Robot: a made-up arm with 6 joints. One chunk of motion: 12 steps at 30 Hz.
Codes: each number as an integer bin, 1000 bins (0 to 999) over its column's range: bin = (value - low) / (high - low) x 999, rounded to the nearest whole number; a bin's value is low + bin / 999 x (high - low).
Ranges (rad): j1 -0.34..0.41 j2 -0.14..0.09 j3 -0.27..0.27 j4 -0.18..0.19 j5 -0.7..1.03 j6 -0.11..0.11
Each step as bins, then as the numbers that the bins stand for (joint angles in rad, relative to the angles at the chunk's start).
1 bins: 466 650 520 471 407 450
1 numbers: 0.0098 0.0096 0.0111 -0.0056 0.0048 -0.0109
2 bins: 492 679 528 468 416 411
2 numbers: 0.0294 0.0163 0.0154 -0.0067 0.0204 -0.0195
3 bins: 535 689 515 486 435 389
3 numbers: 0.0617 0.0186 0.0084 0.0000 0.0533 -0.0243
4 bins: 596 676 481 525 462 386
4 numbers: 0.1074 0.0156 -0.0100 0.0144 0.1001 -0.0250
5 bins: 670 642 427 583 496 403
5 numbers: 0.1630 0.0078 -0.0392 0.0359 0.1589 -0.0213
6 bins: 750 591 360 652 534 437
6 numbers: 0.2231 -0.0039 -0.0754 0.0615 0.2247 -0.0138
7 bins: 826 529 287 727 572 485
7 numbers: 0.2801 -0.0182 -0.1149 0.0893 0.2906 -0.0032
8 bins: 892 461 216 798 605 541
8 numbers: 0.3297 -0.0339 -0.1532 0.1156 0.3477 0.0091
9 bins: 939 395 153 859 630 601
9 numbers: 0.3650 -0.0491 -0.1873 0.1381 0.3910 0.0224
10 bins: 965 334 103 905 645 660
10 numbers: 0.3845 -0.0631 -0.2143 0.1552 0.4170 0.0353
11 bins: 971 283 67 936 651 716
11 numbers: 0.3890 -0.0748 -0.2338 0.1667 0.4274 0.0477
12 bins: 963 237 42 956 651 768
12 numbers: 0.3830 -0.0854 -0.2473 0.1741 0.4274 0.0591
